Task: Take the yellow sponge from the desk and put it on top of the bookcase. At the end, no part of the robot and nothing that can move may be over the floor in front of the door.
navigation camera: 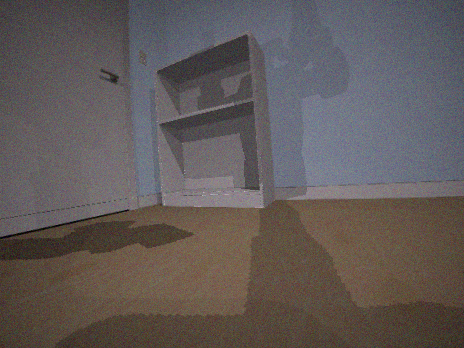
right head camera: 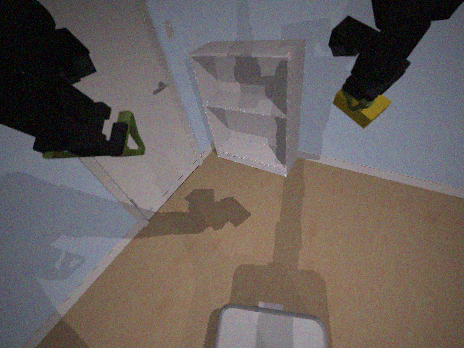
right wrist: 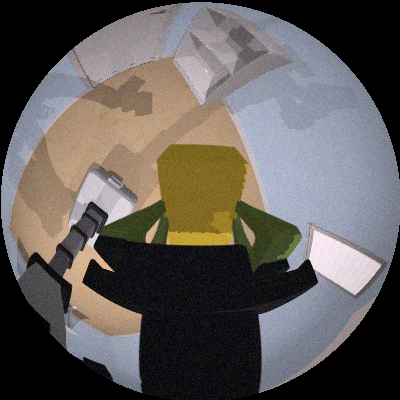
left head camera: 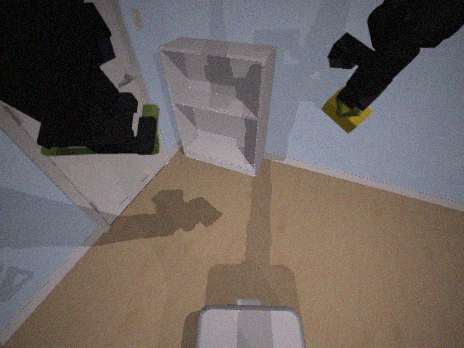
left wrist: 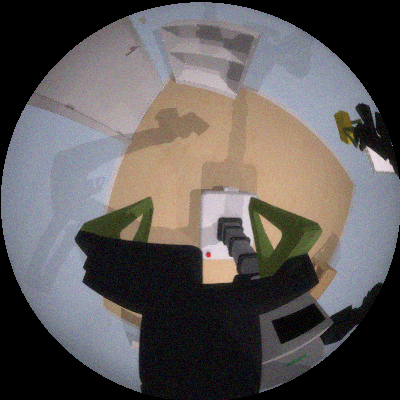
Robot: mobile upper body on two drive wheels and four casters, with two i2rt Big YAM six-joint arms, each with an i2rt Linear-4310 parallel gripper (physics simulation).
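Places are measured from the left arm's base along level axes (x ahead, y left, z up), in millimetres.
Where they show: left gripper, fingertip midpoint: point(right head camera: 119, 152) point(left head camera: 127, 149) point(left wrist: 200, 201); right gripper, fingertip midpoint: point(right head camera: 359, 100) point(right wrist: 199, 201) point(left head camera: 345, 108) point(left wrist: 345, 126).
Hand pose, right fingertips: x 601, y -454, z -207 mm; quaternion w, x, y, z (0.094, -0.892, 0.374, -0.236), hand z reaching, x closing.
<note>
Each offset is from my right fingertips to the top centre of the thing. "pt": to the spot under its first point. Level surfaces: height alone.
The yellow sponge @[dx +1, dy -2, dz +44 mm] point(left head camera: 349, 124) point(right head camera: 368, 118) point(left wrist: 343, 127) point(right wrist: 202, 185) is held in the air between the green fingers of my right gripper point(left head camera: 348, 106) point(right wrist: 199, 201), right of the bookcase in the head views. My left gripper point(left head camera: 97, 142) point(right head camera: 87, 137) point(left wrist: 200, 201) is open and empty, overlapping the door in the left head view. The white bookcase point(left head camera: 268, 100) point(right head camera: 296, 100) point(right wrist: 250, 70) point(navigation camera: 262, 125) stands in the corner with one middle shelf. The door point(left head camera: 90, 185) point(right head camera: 135, 75) point(left wrist: 100, 65) point(navigation camera: 60, 125) is shut, left of the bookcase. The desk does not show in the head views.
My white base point(left head camera: 220, 327) point(right head camera: 240, 327) stands on the wood floor @[dz -1203 mm] point(left head camera: 360, 265), facing the bookcase. Shadows of my arms fall on the floor near the door and on the bookcase. A blue wall point(left head camera: 420, 145) runs to the right; a window @[pt dx +448, dy -1679, dz +254 mm] point(right wrist: 345, 262) shows in the right wrist view.
</note>
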